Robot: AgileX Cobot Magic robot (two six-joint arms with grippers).
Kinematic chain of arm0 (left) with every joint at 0, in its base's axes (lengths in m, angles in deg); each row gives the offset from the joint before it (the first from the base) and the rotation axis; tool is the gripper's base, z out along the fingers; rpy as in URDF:
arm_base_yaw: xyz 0 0 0.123 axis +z
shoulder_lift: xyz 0 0 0 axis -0.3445 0.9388 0
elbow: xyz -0.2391 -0.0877 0.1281 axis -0.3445 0.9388 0
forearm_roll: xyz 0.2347 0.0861 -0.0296 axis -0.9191 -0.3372 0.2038
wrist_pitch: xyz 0 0 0 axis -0.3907 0.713 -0.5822
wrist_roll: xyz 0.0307 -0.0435 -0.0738 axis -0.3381 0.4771 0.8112
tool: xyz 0 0 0 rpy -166.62 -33.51 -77.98
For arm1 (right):
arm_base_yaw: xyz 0 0 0.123 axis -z
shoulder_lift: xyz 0 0 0 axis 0.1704 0.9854 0
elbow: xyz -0.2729 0.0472 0.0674 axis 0.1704 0.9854 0
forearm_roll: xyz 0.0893 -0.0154 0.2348 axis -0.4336 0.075 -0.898
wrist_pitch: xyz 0 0 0 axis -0.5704 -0.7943 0.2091
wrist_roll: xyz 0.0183 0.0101 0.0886 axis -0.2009 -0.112 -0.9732
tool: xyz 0 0 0 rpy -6.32 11.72 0.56
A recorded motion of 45 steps. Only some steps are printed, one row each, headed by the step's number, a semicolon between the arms.
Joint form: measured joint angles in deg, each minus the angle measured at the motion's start. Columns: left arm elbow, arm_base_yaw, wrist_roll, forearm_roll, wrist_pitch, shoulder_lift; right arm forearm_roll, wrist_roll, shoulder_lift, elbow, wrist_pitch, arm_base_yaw.
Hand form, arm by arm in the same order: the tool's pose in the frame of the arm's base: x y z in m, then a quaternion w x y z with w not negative. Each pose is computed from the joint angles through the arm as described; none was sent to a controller.
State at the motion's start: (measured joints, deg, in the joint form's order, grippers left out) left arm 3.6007 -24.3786 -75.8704 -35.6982 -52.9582 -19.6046; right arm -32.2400 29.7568 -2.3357 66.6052 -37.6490 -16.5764
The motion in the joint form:
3: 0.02 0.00 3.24 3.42 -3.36 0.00; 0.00 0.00 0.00 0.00 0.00 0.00
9: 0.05 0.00 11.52 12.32 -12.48 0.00; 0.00 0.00 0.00 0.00 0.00 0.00
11: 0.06 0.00 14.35 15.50 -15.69 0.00; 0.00 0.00 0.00 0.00 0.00 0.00
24: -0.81 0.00 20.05 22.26 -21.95 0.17; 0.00 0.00 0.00 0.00 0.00 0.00
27: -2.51 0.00 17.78 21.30 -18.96 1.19; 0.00 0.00 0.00 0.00 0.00 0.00
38: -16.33 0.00 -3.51 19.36 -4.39 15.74; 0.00 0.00 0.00 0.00 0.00 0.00
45: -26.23 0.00 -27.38 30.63 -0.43 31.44; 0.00 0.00 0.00 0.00 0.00 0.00
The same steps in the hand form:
3: 0.0546 -0.0058 0.1811 0.63160 -0.01608 0.77171 -0.07264; 0.0561 0.0088 0.1678 0.56299 0.02633 0.82004 0.09943
9: 0.0562 -0.0064 0.1955 0.67123 -0.11979 0.70828 -0.18284; 0.0561 0.0088 0.1678 0.56299 0.02633 0.82004 0.09943
11: 0.0563 -0.0056 0.2005 0.68040 -0.15581 0.68130 -0.22046; 0.0561 0.0088 0.1678 0.56299 0.02633 0.82004 0.09943
24: 0.0553 -0.0021 0.2147 0.69312 -0.22751 0.61604 -0.29720; 0.0561 0.0088 0.1678 0.56299 0.02633 0.82004 0.09943
27: 0.0558 -0.0040 0.2194 0.68754 -0.20705 0.63742 -0.27947; 0.0561 0.0088 0.1678 0.56299 0.02633 0.82004 0.09943
38: 0.0742 -0.0133 0.2630 0.63529 -0.05204 0.75620 -0.14785; 0.0561 0.0088 0.1678 0.56299 0.02633 0.82004 0.09943
45: 0.1127 -0.0233 0.2925 0.58978 0.05764 0.79890 -0.10297; 0.0561 0.0088 0.1678 0.56299 0.02633 0.82004 0.09943

